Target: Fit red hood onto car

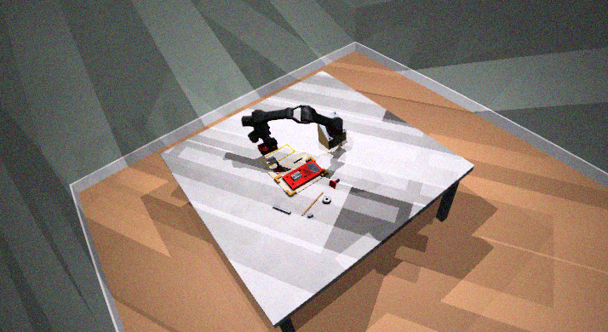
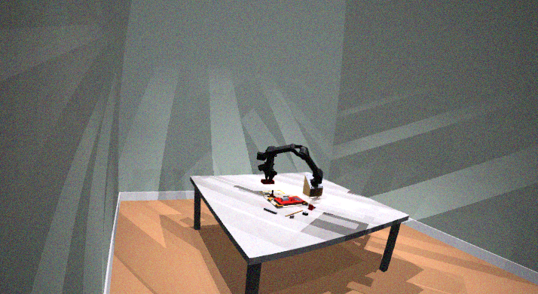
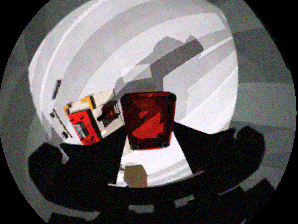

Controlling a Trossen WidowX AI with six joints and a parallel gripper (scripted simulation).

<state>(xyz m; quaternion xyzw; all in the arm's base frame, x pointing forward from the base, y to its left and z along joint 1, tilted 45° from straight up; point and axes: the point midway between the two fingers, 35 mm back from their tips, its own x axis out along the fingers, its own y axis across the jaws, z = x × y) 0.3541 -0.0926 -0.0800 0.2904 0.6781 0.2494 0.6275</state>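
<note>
Right now the red hood is 10 mm below my gripper tip. Also, from my gripper tip: grey engine block: 240 mm to the left, 70 mm below, 30 mm behind; grey bar: 350 mm to the left, 140 mm ahead, 90 mm below; wooden stick: 410 mm to the left, 90 mm below, 10 mm behind.
</note>
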